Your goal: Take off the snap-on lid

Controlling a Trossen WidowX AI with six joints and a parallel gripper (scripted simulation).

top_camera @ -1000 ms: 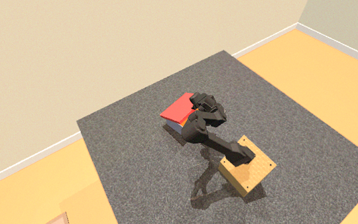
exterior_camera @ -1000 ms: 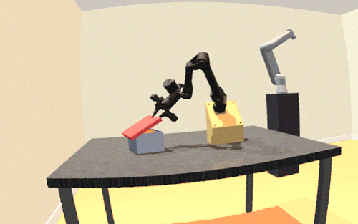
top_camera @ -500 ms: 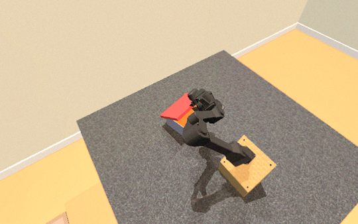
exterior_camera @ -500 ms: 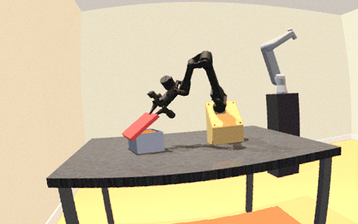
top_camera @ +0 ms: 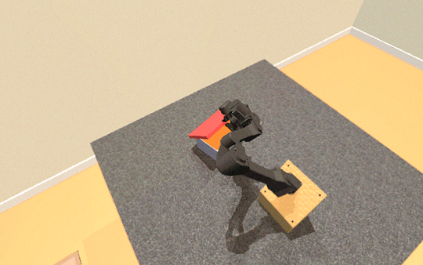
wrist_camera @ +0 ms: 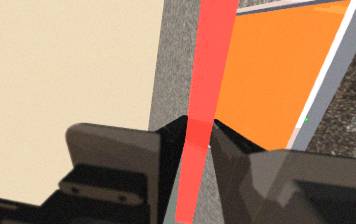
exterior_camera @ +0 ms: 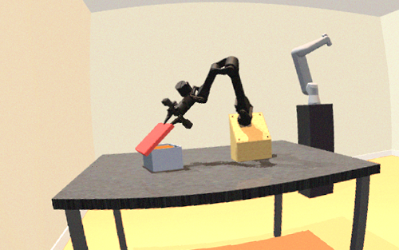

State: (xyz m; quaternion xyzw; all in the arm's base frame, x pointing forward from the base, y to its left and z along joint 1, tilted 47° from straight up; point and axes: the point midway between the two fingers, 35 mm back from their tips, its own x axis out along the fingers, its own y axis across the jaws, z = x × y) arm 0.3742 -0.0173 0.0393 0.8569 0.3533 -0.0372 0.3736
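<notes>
My gripper tip is now 60 mm short of the red lid, 10 mm to the right of it and 50 mm above it. Round my gripper tip: storage box 30 mm ahead, 10 mm to the left, 150 mm below.
</notes>
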